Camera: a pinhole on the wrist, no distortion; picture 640 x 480 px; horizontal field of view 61.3 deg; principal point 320.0 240.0 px. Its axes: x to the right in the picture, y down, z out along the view. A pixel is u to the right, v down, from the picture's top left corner.
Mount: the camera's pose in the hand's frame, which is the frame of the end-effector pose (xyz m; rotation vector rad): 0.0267 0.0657 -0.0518 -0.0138 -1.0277 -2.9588
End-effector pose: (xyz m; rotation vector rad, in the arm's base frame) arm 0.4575 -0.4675 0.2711 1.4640 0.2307 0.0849
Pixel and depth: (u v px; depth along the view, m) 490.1 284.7 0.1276
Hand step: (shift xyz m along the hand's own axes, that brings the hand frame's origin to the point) -0.0127 0.1363 0.0553
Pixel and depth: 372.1 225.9 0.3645
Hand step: -0.0067 0.2989 0.2287
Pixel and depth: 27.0 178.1 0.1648
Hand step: 0.1168 0.1832 0.0648
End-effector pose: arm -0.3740 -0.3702 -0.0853 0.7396 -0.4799 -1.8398
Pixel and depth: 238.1 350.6 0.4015
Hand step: 0.0907 0.2504 0.3135
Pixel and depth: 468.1 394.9 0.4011
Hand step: -0.0798 0.2234 0.3355
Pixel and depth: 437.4 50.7 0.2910
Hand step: -0.0362 0.3258 0.1140
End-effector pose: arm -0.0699 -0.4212 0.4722 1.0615 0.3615 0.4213
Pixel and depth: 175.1 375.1 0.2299
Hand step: 0.0903 0.1635 0.1635
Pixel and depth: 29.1 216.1 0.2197
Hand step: 0.1461 0.2102 0.1132
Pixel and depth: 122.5 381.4 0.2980
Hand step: 0.1382 0.1899 0.2292
